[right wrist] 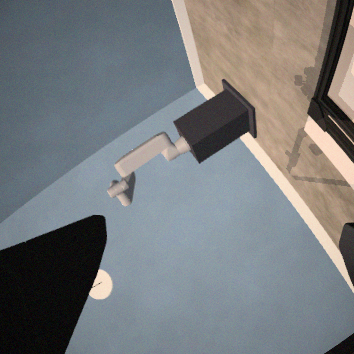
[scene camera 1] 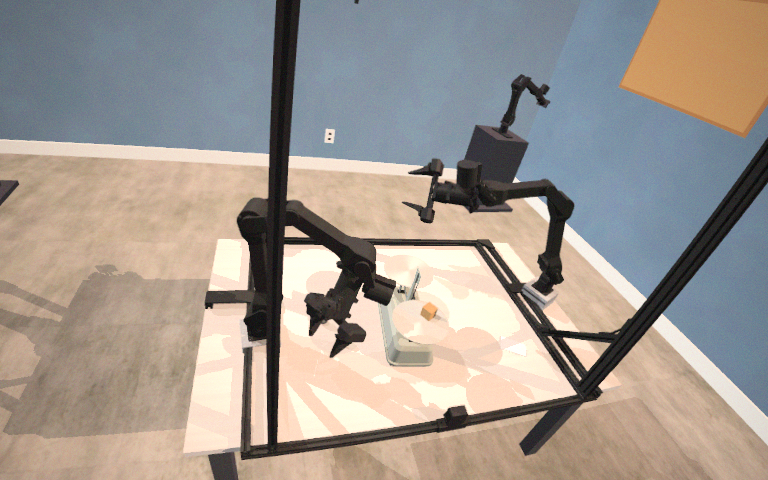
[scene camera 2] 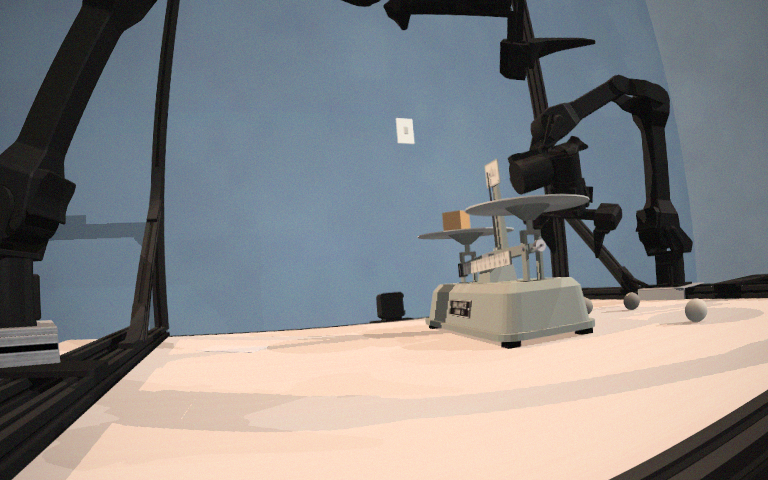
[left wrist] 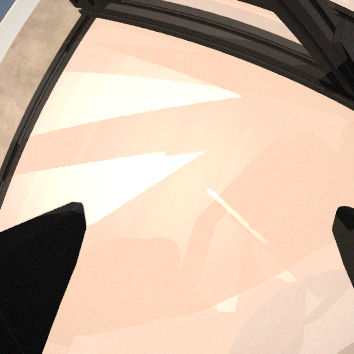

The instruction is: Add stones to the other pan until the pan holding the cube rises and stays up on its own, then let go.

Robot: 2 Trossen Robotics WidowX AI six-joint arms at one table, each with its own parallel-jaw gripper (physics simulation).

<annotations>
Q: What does my right gripper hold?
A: Nothing.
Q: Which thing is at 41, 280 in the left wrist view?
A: My left gripper.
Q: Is my right gripper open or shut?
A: Open.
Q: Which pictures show my left gripper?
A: Scene camera 1, scene camera 2 and the left wrist view only.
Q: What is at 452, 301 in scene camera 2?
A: A grey balance scale.
</annotations>
